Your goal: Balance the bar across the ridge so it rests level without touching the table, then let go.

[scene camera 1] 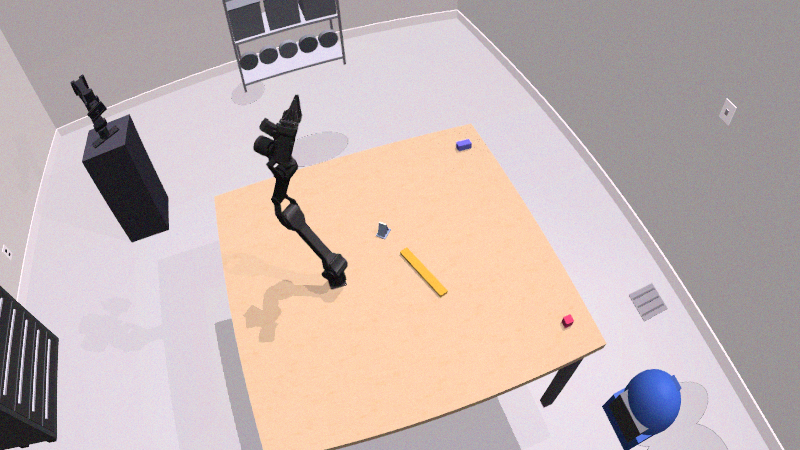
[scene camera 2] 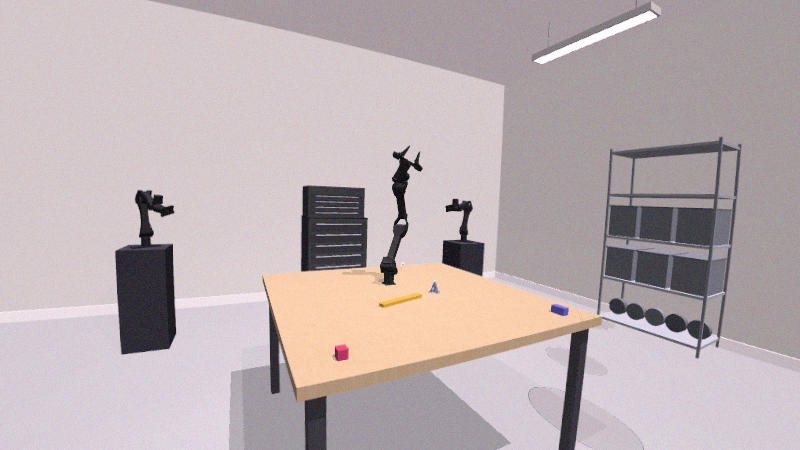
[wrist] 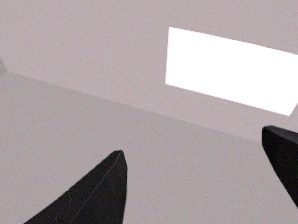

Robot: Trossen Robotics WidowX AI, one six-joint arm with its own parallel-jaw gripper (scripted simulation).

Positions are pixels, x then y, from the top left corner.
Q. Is the gripper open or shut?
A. Open.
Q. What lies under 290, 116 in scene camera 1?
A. The gripper.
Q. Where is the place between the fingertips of the gripper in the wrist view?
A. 193, 147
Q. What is the gripper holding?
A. Nothing.
